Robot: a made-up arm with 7 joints. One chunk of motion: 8 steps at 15 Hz.
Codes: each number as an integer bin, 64 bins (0 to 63) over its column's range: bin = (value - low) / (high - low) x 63, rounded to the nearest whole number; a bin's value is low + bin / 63 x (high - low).
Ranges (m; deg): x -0.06..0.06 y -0.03..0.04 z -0.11..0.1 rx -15..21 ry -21..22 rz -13..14
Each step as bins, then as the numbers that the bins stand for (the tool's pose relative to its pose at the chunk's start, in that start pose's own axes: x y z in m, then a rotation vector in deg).
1 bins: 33 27 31 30 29 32
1 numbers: 0.0029 0.0000 -0.0067 2.14 -1.21 0.71
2 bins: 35 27 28 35 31 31
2 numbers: 0.0067 0.0000 -0.0167 5.00 0.16 0.29
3 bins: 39 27 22 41 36 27
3 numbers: 0.0143 0.0000 -0.0367 8.43 3.57 -1.43
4 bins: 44 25 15 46 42 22
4 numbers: 0.0238 -0.0022 -0.0600 11.29 7.67 -3.57
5 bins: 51 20 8 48 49 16
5 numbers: 0.0371 -0.0078 -0.0833 12.43 12.44 -6.14
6 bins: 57 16 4 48 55 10
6 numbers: 0.0486 -0.0122 -0.0967 12.43 16.54 -8.71
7 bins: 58 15 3 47 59 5
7 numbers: 0.0505 -0.0133 -0.1000 11.86 19.27 -10.86
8 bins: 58 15 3 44 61 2
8 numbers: 0.0505 -0.0133 -0.1000 10.14 20.63 -12.14
